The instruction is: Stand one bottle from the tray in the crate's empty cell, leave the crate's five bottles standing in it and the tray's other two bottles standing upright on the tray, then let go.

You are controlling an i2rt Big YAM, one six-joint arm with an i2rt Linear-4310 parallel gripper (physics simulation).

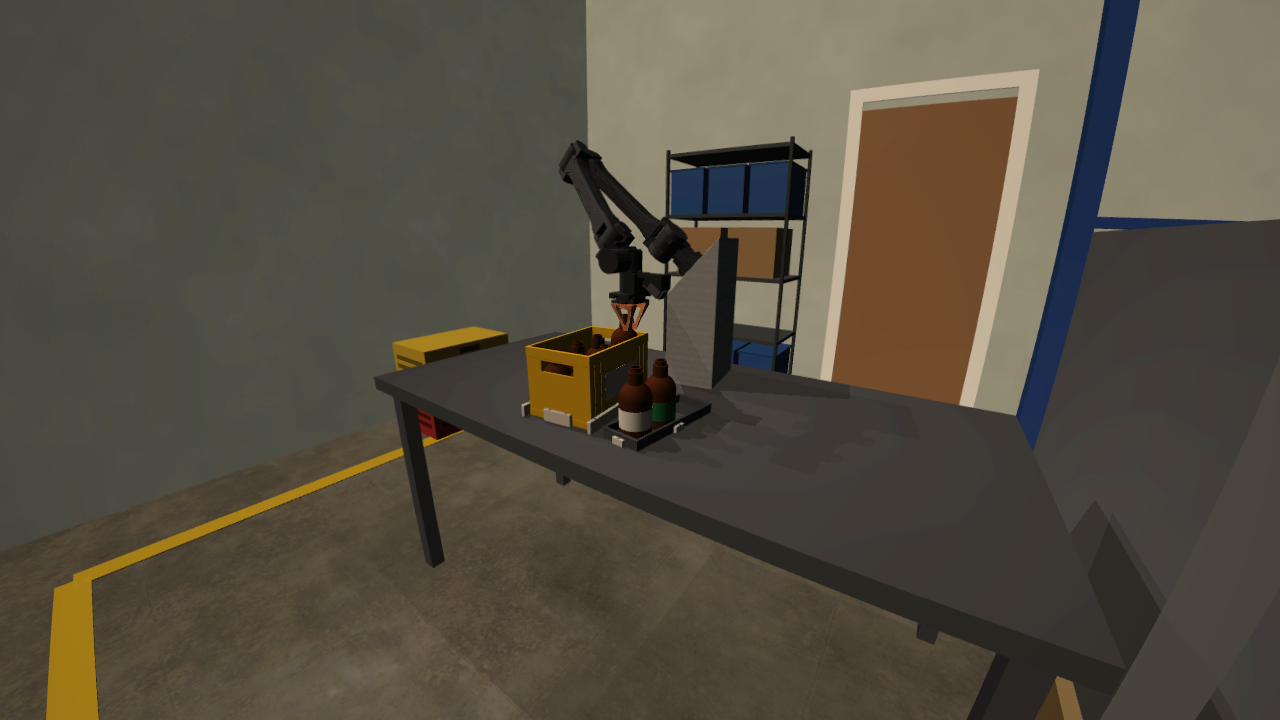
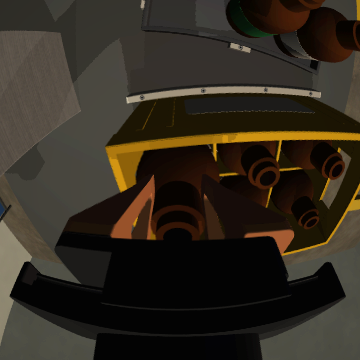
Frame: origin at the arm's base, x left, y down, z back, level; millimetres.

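Seen in the pictures: gripper, fingertip midpoint: (image 1: 630, 330) (image 2: 177, 181); arm's base at its link origin: (image 1: 698, 272).
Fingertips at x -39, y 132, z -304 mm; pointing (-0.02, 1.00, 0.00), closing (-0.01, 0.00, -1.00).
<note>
Pixels of each thing's top centre, then the offset from my fingertips to it. Level surfaces: height alone.
- yellow crate at its top centre: (image 2: 267, 217) (image 1: 590, 339) dx -56, dy +14, dz -93 mm
- brown bottle at its top centre: (image 2: 177, 246) (image 1: 624, 314) dx -19, dy -40, dz +0 mm
- tray at its top centre: (image 2: 248, 12) (image 1: 660, 414) dx +159, dy +164, dz -96 mm
- white-labelled bottle at its top centre: (image 1: 635, 367) dx +145, dy +30, dz -180 mm
- green-labelled bottle at its top centre: (image 1: 660, 360) dx +161, dy +30, dz -105 mm
- dark table at its surface level: dy +189 mm
The yellow crate (image 1: 560, 392) (image 2: 230, 136) stands on the table, with several brown bottles upright in its cells. My gripper (image 1: 629, 327) (image 2: 177, 181) is shut on the neck of a brown bottle (image 1: 623, 334) (image 2: 175, 167), which is upright with its body down inside the crate's end nearest the arm base. Its lower part is hidden by the crate wall, so whether it touches the crate floor cannot be told. The tray (image 1: 692, 411) (image 2: 185, 33) beside the crate holds a white-labelled bottle (image 1: 635, 398) (image 2: 327, 37) and a green-labelled bottle (image 1: 662, 386) (image 2: 280, 15), both upright.
Pale guide strips edge the crate's base, one (image 1: 557, 417) at its front and one (image 2: 227, 90) on its tray side. The grey arm pedestal (image 1: 702, 331) (image 2: 35, 95) stands behind the tray on the dark table (image 1: 805, 483). A shelf rack (image 1: 738, 216) stands behind.
</note>
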